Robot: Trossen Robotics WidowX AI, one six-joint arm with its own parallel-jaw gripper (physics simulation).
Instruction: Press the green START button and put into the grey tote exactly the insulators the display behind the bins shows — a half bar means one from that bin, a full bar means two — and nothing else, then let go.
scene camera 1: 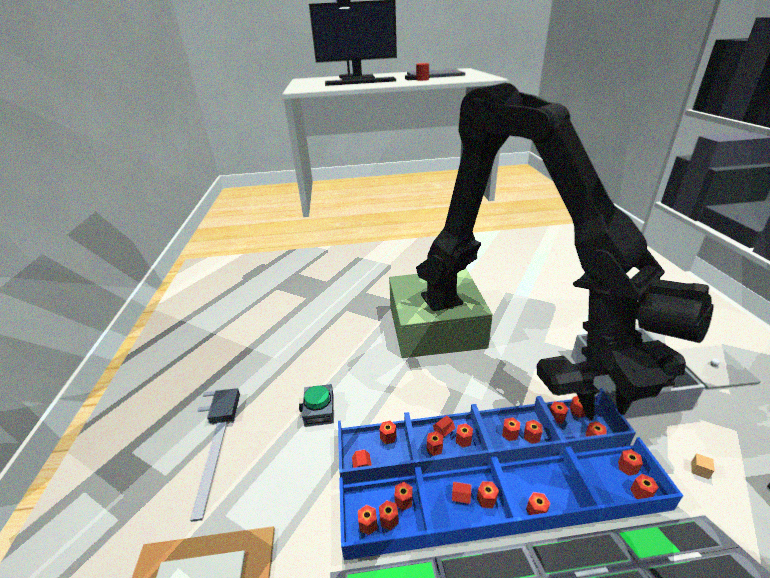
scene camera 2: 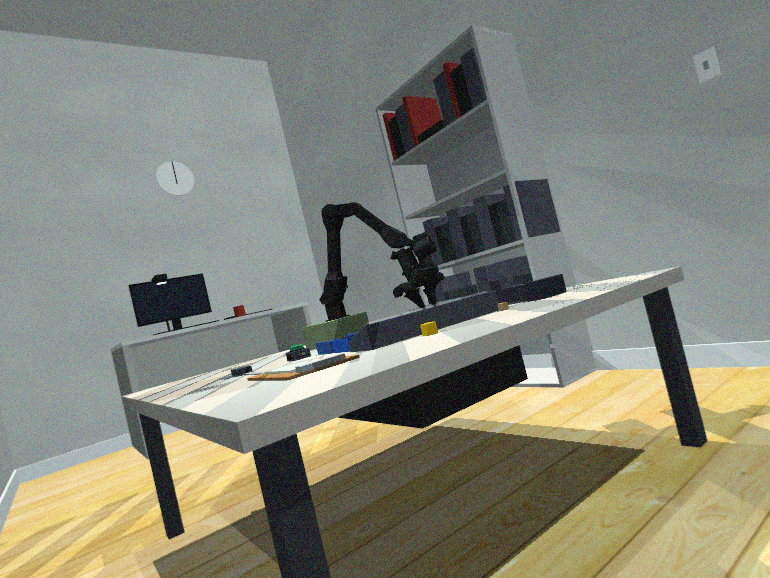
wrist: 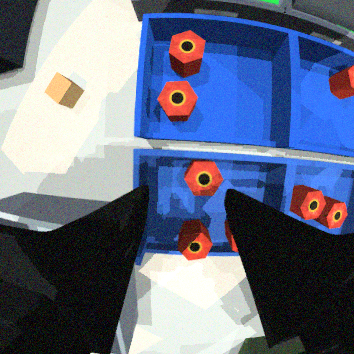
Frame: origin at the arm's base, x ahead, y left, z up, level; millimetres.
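Seen in the pictures: gripper, fingertip midpoint: (scene camera 1: 605,416) (wrist: 187,194); arm's base, link origin: (scene camera 1: 441,299) (scene camera 2: 337,318).
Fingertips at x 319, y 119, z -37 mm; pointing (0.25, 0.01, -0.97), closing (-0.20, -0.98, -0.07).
Observation:
Pixels of each thing's top centre, then the offset from my fingertips to it.
- red insulator, top centre: (wrist: 203,178) (scene camera 1: 597,428) dx +4, dy -12, dz -17 mm
- grey tote, top centre: (wrist: 47,296) (scene camera 1: 635,358) (scene camera 2: 435,303) dx -75, dy +129, dz +7 mm
- green START button, top centre: (scene camera 1: 316,393) (scene camera 2: 295,345) dx -203, dy -398, dz -6 mm
- wooden cube, top centre: (wrist: 56,87) (scene camera 1: 705,461) dx +95, dy +92, dz -27 mm
- yellow cube, top centre: (scene camera 2: 427,323) dx +236, dy -328, dz -20 mm
- caliper, top centre: (scene camera 1: 203,438) (scene camera 2: 244,368) dx -191, dy -580, dz -28 mm
My gripper (scene camera 1: 605,411) (scene camera 2: 428,304) (wrist: 187,194) is open and empty, above the end compartment of the blue bins (scene camera 1: 435,538) (scene camera 2: 340,344) (wrist: 281,90) on the arm's side. Three insulators lie there; one red insulator (scene camera 1: 596,429) (wrist: 203,178) shows between the fingertips in the wrist view, and another (wrist: 232,236) is partly hidden by a finger. The other end compartment holds two insulators. The grey tote (scene camera 1: 682,399) (wrist: 65,207) is partly hidden behind the gripper. The green START button (scene camera 1: 317,396) (scene camera 2: 297,348) stands left of the bins. The display (scene camera 1: 485,567) (scene camera 2: 398,329) shows green bars, partly cut off.
A wooden cube (scene camera 1: 702,465) (scene camera 2: 503,306) (wrist: 64,90) lies beside the bins. A yellow cube (scene camera 2: 429,328) stands by the display. A caliper (scene camera 1: 212,463) and an orange-brown board (scene camera 1: 266,550) (scene camera 2: 264,377) lie at the left. The arm stands on a green block (scene camera 1: 444,335) (scene camera 2: 357,322).

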